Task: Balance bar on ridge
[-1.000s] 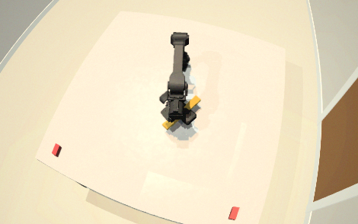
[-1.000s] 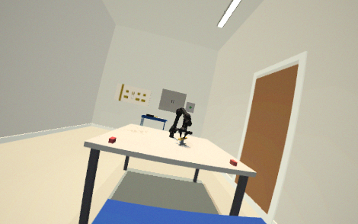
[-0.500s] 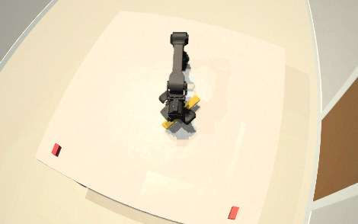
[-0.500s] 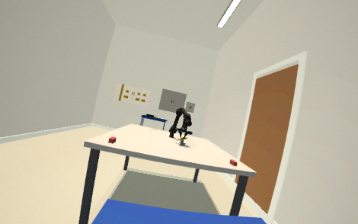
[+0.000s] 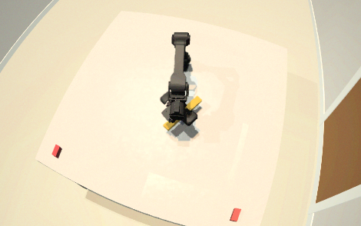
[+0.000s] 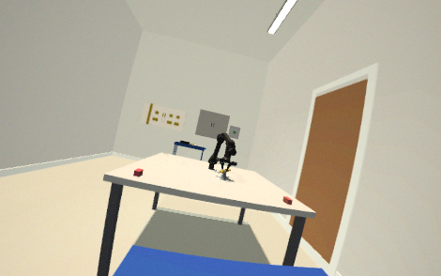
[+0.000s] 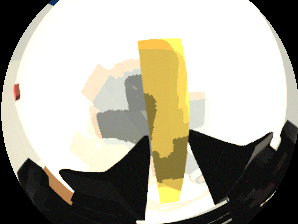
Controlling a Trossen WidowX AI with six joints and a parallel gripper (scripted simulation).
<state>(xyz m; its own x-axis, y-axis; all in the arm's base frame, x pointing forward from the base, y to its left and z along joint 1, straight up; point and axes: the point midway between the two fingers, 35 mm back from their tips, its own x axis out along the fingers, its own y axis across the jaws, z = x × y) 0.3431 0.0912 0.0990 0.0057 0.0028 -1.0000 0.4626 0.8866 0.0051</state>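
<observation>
Right now the bar is 3 cm behind my gripper tip and 1 cm to the left of it.
</observation>
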